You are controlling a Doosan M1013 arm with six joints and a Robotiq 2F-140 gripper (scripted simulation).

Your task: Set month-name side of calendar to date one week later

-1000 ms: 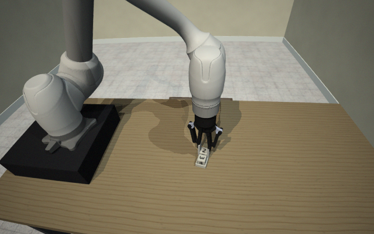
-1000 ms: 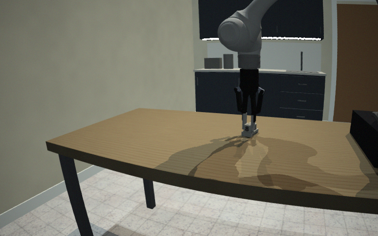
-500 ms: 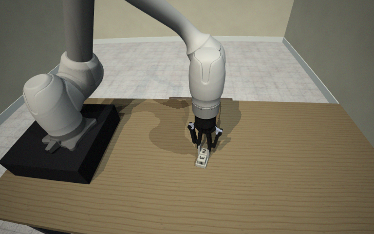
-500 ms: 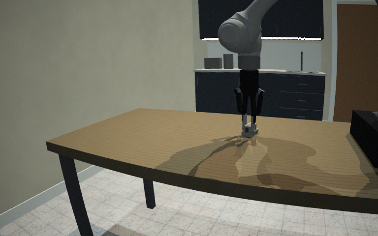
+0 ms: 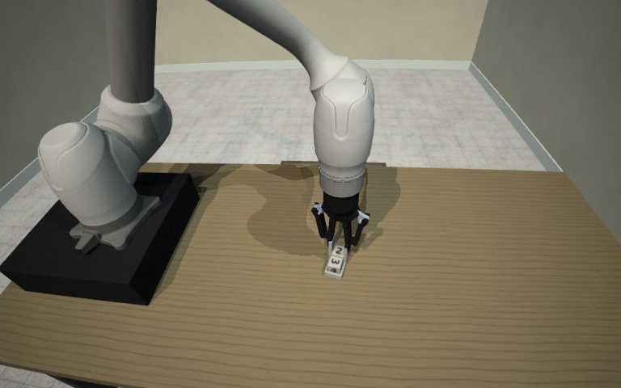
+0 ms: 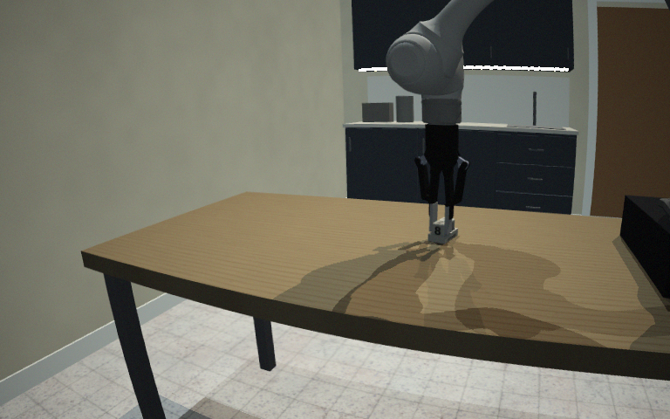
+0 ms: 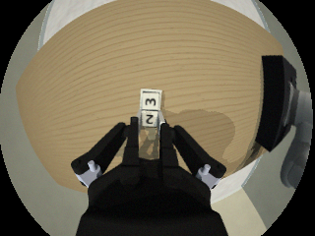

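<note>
My hand is 2 cm to the left of the white tray and 4 cm above it.
</note>
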